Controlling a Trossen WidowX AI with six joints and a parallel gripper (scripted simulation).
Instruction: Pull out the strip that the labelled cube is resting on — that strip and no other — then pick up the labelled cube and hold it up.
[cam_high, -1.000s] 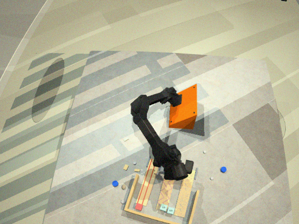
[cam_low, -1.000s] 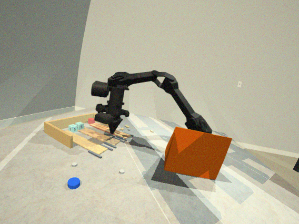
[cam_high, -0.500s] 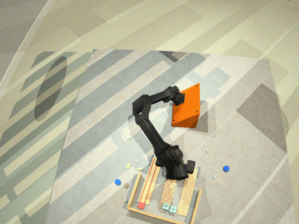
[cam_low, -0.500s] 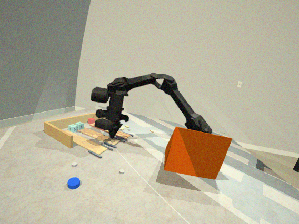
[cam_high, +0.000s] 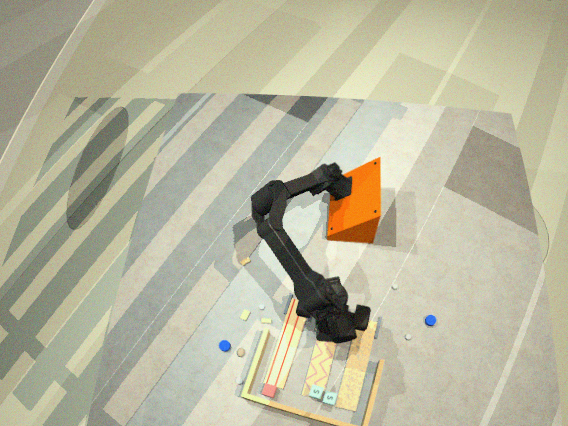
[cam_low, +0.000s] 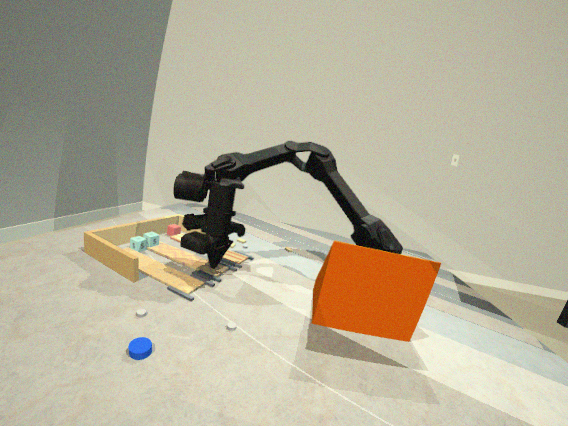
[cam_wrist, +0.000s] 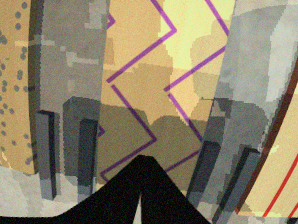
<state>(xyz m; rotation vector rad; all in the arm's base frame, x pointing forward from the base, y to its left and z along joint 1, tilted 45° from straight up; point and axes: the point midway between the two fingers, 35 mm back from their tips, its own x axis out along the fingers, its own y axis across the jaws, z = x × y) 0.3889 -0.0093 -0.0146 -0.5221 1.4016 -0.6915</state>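
Right now the zigzag strip is 9 cm ahead of my gripper tip and 1 cm to the right of it.
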